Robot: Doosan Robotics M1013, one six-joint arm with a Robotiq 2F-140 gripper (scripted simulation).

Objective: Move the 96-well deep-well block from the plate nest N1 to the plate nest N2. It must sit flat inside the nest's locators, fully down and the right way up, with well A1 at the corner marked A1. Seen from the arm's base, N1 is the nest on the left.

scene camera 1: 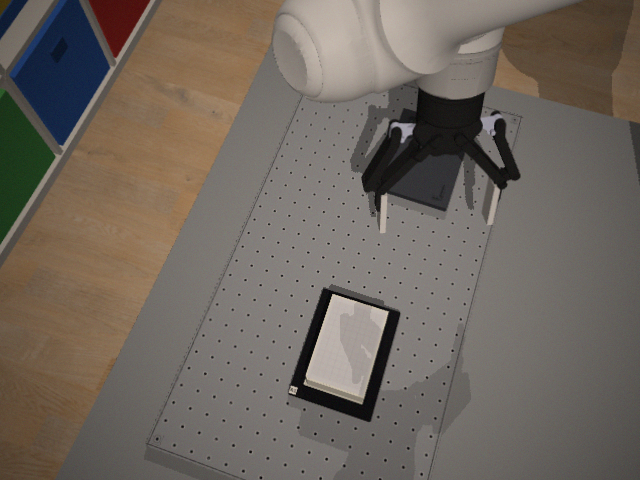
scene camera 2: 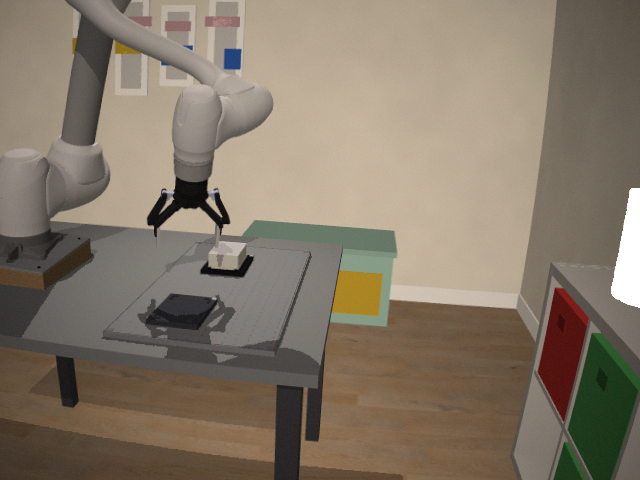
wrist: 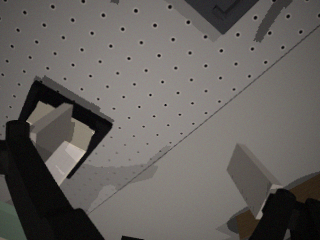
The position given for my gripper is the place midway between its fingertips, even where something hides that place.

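Note:
Scene camera 1 shows a cream 96-well deep-well block (scene camera 1: 342, 361), a black plate nest N1 (scene camera 1: 327, 400), a plate nest N2 (scene camera 1: 426, 178) and my gripper (scene camera 1: 433, 222). In scene camera 2: plate nest N2 (scene camera 2: 174, 312), my gripper (scene camera 2: 187, 245) and the cream 96-well deep-well block (scene camera 2: 229, 255). The wrist view has the block (wrist: 64, 159) and my gripper (wrist: 154, 139).

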